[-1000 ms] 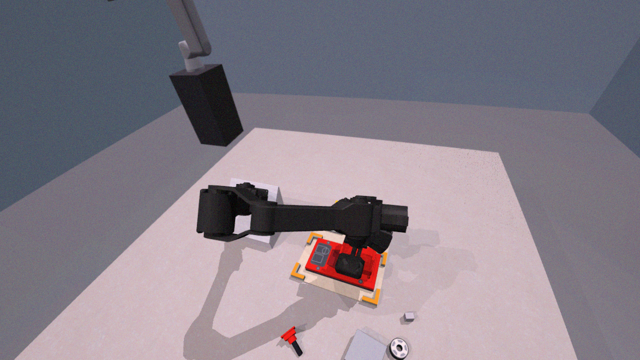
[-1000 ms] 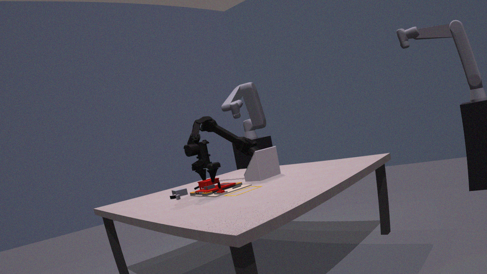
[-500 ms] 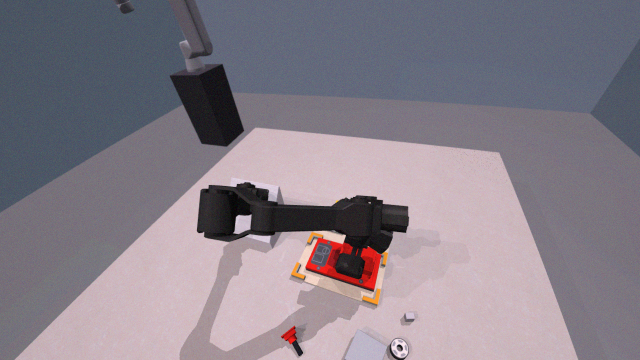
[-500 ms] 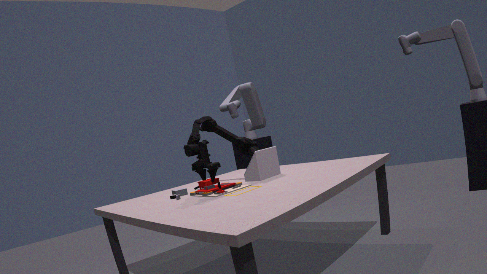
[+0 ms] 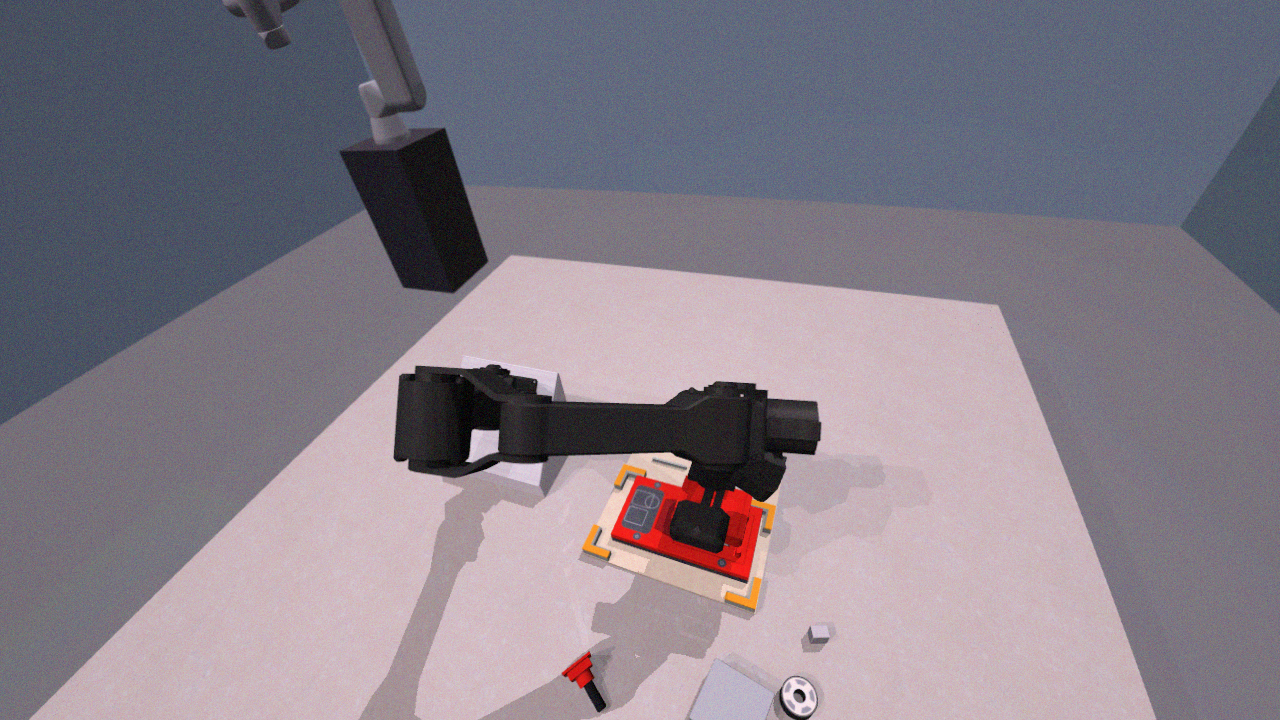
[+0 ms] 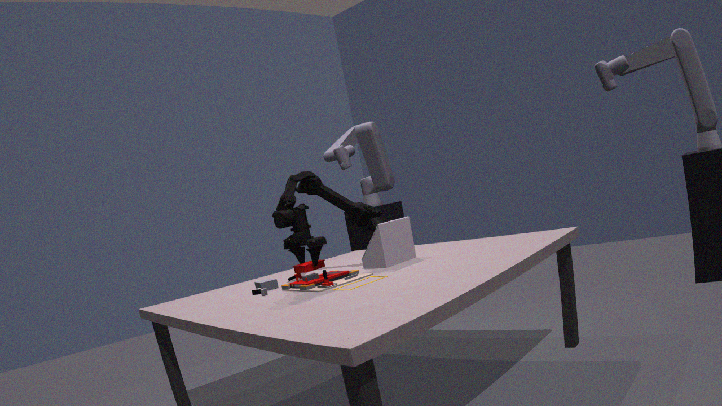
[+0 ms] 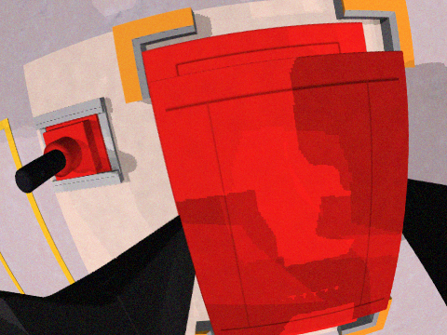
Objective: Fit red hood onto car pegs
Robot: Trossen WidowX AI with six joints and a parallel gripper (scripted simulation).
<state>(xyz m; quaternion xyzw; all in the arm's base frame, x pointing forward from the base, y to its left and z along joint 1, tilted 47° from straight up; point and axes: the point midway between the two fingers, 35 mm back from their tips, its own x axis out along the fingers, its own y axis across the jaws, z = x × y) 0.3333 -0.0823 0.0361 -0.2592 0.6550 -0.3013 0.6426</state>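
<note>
The white engine block lies 50 mm below my gripper tip. The rest, counted from my gripper tip: hood: right at my gripper tip.
</note>
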